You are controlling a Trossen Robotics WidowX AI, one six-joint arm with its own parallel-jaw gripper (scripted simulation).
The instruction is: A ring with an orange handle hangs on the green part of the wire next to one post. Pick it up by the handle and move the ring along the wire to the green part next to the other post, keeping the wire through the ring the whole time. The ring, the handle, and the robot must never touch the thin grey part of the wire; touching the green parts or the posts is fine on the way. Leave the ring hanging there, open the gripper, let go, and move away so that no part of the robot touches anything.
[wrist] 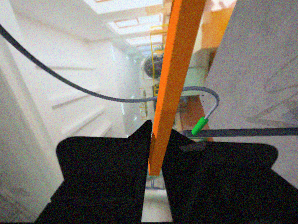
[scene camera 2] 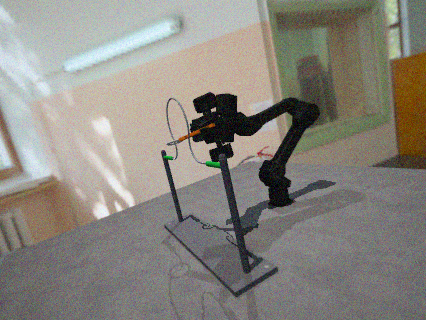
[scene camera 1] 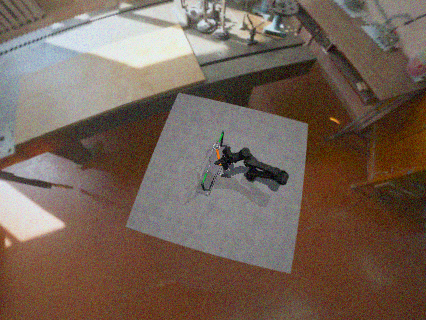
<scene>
My gripper (scene camera 2: 200, 127) holds a ring.
My gripper shows as well in the wrist view (wrist: 152, 124).
</scene>
